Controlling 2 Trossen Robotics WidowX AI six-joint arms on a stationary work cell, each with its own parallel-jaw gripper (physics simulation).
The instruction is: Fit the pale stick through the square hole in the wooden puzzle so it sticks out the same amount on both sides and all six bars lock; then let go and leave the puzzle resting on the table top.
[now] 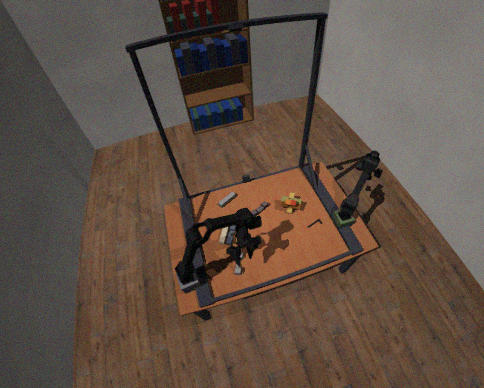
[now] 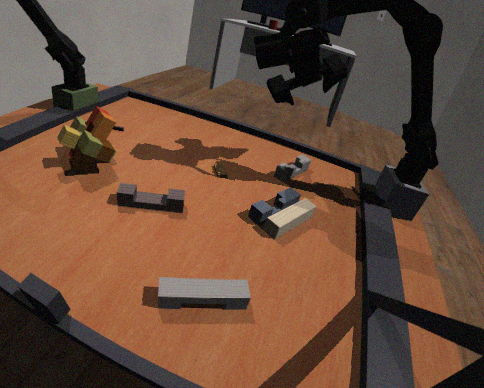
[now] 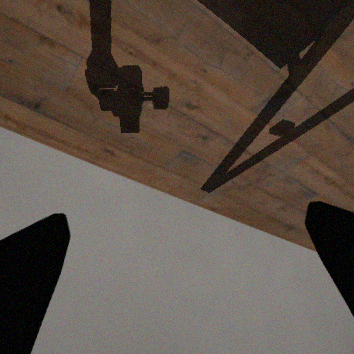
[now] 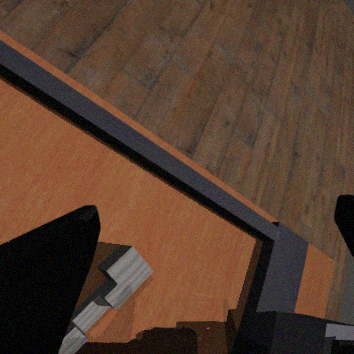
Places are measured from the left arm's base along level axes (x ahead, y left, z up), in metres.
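Where they show: left gripper, fingertip midpoint: [image 3: 189,219]; right gripper, fingertip midpoint: [image 1: 244,262] [image 2: 308,97] [image 4: 217,212]; left arm's base at its link origin: [image 1: 344,215] [image 2: 74,86]; right arm's base at its link origin: [image 1: 186,277] [image 2: 406,178].
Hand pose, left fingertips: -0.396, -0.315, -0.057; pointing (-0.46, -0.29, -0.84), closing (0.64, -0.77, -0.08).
Each offset is from my left fingertips to the top centre of the thing, as dx, dy, dz.
The wooden puzzle [image 1: 291,202] [image 2: 89,145], a cluster of yellow, olive and orange bars, stands tilted on the table; its underside is dark, and its square hole cannot be made out. The pale stick @[+1.135, +0.207, +0.017] [image 1: 224,234] [image 2: 294,218], a plain cream bar, lies flat against a blue-grey notched bar @[+1.095, +0.225, +0.017] [image 1: 231,233] [image 2: 262,212]. My right gripper [image 1: 245,254] [image 2: 309,96] [image 4: 217,212] is open and empty, high above the table, well apart from stick and puzzle. My left gripper [image 3: 189,219] is open and empty, outside the table's edge, facing the wall and floor.
Loose bars lie about: a long grey one @[+1.068, -0.044, +0.017] [image 1: 228,199] [image 2: 204,291], a dark notched one @[+0.881, +0.088, +0.017] [image 1: 260,208] [image 2: 150,200] and a light grey notched one @[+1.088, +0.414, +0.017] [image 1: 238,270] [image 2: 286,171] [image 4: 129,275]. A black bent tool @[+0.574, +0.290, -0.006] [image 1: 314,223] lies near the puzzle. Dark rails edge the table.
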